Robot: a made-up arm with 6 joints.
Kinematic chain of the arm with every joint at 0, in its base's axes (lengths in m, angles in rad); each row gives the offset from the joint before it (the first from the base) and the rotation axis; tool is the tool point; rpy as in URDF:
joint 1: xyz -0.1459 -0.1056 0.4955 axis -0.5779 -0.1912 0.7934
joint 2: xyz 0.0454 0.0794 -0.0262 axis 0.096 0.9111 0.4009
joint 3: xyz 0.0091 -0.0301 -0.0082 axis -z
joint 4: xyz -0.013 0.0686 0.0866 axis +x
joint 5: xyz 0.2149 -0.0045 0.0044 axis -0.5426 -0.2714 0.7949
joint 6: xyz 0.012 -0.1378 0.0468 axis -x
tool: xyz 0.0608 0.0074 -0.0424 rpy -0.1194 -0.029 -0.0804
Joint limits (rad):
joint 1: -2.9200..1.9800
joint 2: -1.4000..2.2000
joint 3: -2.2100..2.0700
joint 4: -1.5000..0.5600
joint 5: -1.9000..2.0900
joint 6: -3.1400..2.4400
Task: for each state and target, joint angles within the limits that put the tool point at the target. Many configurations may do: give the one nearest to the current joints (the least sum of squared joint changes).
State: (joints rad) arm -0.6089 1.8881 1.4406 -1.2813 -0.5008 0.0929
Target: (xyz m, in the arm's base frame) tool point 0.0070 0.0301 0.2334
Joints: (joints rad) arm -0.6020 2.2000 0.5401 -1.0002 -0.7681 -0.1191
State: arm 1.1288 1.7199 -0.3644 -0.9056 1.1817 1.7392
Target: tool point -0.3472 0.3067 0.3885
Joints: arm 0.8250 1.7026 -0.9441 -0.9847 1.1393 1.7985
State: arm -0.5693 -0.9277 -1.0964 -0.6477 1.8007 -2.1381
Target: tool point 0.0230 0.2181 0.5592
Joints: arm -0.5375 -1.0481 -1.1838 -0.7513 1.7846 -2.1631
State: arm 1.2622 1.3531 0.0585 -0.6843 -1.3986 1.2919
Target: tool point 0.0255 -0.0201 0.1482
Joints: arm 1.4194 1.8731 0.1991 -0.7537 -0.3981 1.3855
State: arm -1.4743 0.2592 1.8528 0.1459 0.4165 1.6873
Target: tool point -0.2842 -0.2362 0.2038
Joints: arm -1.6453 0.8464 1.1961 0.3213 0.3769 1.5988
